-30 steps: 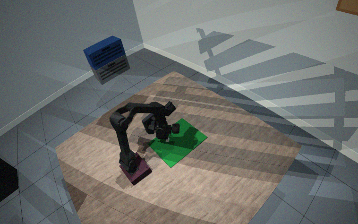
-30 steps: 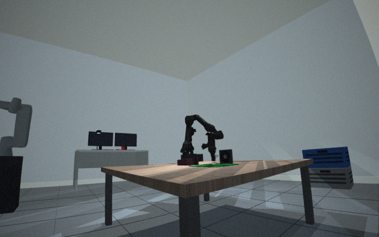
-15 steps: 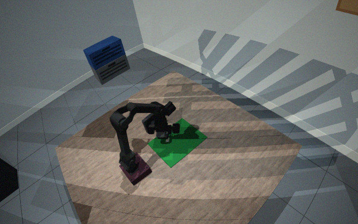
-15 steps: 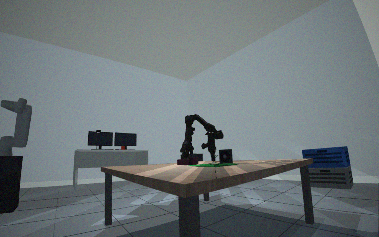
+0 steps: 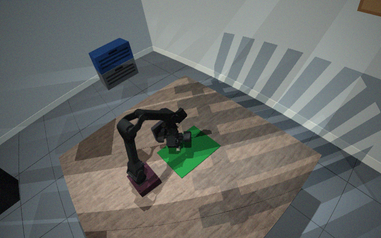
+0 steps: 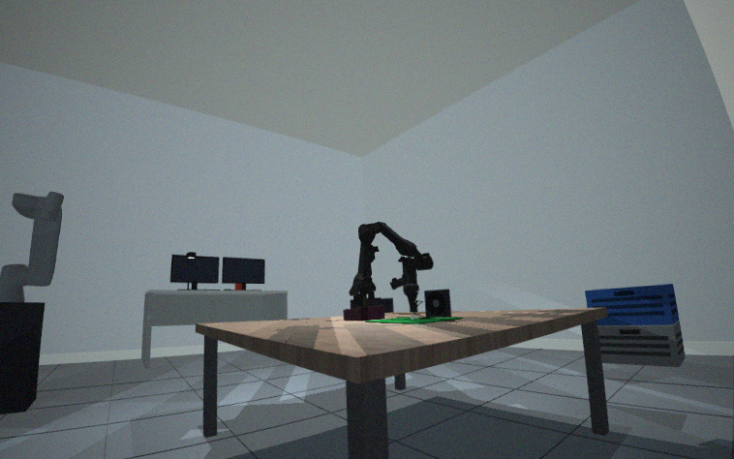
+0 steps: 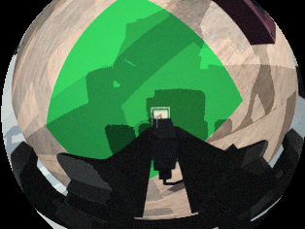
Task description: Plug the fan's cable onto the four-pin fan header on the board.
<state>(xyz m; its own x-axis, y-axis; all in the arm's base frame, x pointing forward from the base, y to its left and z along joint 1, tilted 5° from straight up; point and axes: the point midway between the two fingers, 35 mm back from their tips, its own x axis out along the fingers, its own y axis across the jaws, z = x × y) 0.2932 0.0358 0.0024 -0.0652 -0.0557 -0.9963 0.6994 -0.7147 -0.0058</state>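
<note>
Now: gripper tip 1 cm short of the black plug, 1 cm to the right of it and 1 cm below it. From my gripper tip the other things lie so: black fan 1 cm ahead, 15 cm to the left, 2 cm above; green board 4 cm ahead, 4 cm to the right, 6 cm below.
</note>
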